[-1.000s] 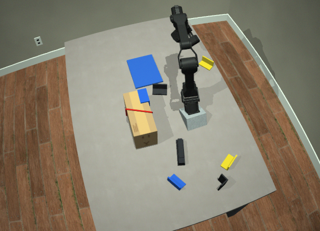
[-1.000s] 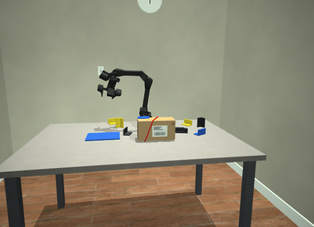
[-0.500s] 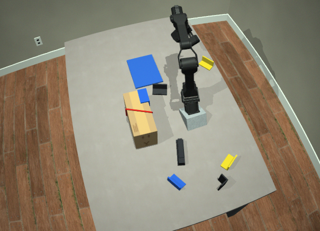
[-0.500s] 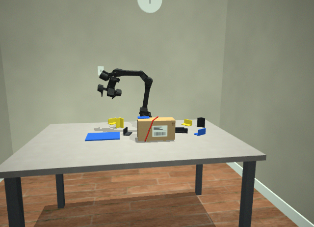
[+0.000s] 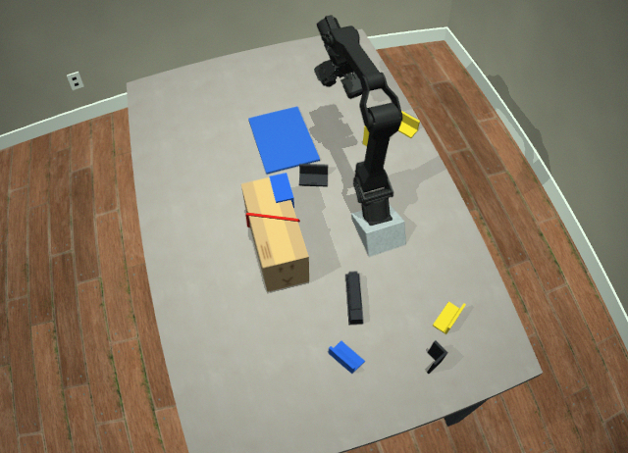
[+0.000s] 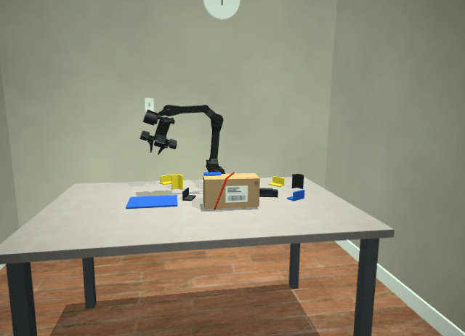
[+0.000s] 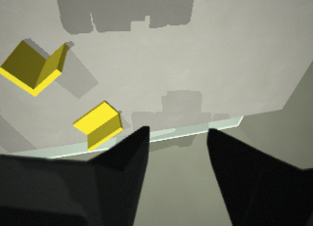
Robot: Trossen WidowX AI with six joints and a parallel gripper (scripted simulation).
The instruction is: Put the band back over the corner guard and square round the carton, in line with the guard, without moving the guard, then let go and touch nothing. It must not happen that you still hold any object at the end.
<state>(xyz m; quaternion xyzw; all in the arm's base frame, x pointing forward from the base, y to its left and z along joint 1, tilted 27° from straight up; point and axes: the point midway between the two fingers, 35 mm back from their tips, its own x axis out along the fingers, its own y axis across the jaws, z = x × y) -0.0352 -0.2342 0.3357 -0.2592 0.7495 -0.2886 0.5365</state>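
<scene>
Now: hand 30 cm short of the carton, 36 cm to the right of it and 16 cm above it. Also, from my hand: black block: 15 cm ahead, 55 cm to the left, 22 cm below; then black angle piece: 15 cm ahead, 16 cm to the left, 22 cm below; then flat blue sheet: 20 cm ahead, 1 cm to the right, 23 cm below.
</scene>
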